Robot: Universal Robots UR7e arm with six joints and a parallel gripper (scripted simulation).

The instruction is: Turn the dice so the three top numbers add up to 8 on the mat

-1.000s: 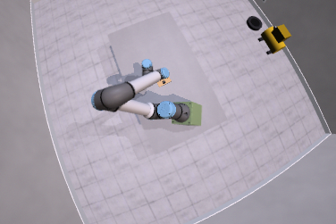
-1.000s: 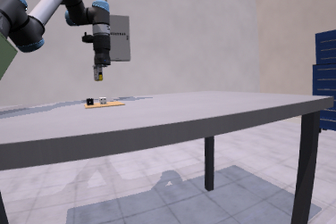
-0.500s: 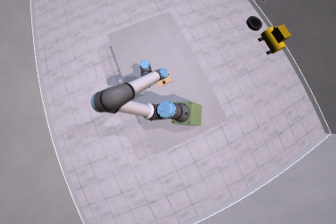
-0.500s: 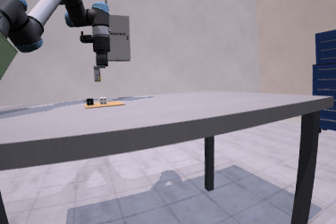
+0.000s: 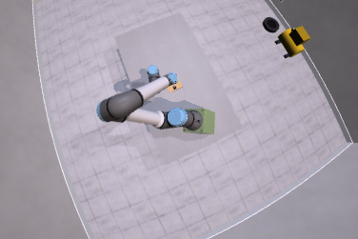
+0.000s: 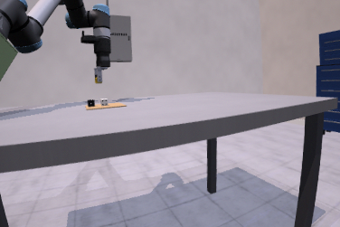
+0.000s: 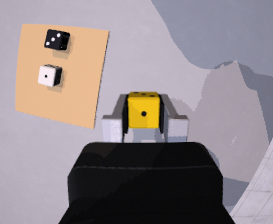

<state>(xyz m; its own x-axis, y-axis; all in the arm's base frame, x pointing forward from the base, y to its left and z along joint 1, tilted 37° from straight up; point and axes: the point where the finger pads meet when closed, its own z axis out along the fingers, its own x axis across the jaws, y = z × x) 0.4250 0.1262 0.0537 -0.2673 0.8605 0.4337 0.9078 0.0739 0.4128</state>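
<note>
My gripper is now 130 mm to the left of the white die, 100 mm above it and 20 mm short of it. The rest, counted from my hand: mat 130 mm to the right, 110 mm below, 20 mm ahead; then yellow die 10 mm below.
</note>
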